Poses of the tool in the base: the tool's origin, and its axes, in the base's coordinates. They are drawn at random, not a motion.
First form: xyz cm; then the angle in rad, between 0 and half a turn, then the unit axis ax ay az.
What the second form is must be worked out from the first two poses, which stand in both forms.
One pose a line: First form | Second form
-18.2 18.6 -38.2 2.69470 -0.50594 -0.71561 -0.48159 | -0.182 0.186 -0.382 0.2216 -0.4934 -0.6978 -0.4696
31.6 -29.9 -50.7 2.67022 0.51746 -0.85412 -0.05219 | 0.316 -0.299 -0.507 0.2335 0.5032 -0.8305 -0.0507
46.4 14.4 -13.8 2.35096 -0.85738 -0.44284 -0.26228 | 0.464 0.144 -0.138 0.3851 -0.7913 -0.4087 -0.2421
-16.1 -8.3 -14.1 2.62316 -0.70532 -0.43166 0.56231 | -0.161 -0.083 -0.141 0.2563 -0.6818 -0.4172 0.5435
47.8 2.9 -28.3 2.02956 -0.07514 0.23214 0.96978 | 0.478 0.029 -0.283 0.5278 -0.0638 0.1972 0.8237
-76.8 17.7 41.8 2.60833 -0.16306 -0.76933 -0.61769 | -0.768 0.177 0.418 0.2635 -0.1573 -0.7421 -0.5959
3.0 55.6 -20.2 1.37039 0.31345 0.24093 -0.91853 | 0.030 0.556 -0.202 0.7743 0.1984 0.1525 -0.5813
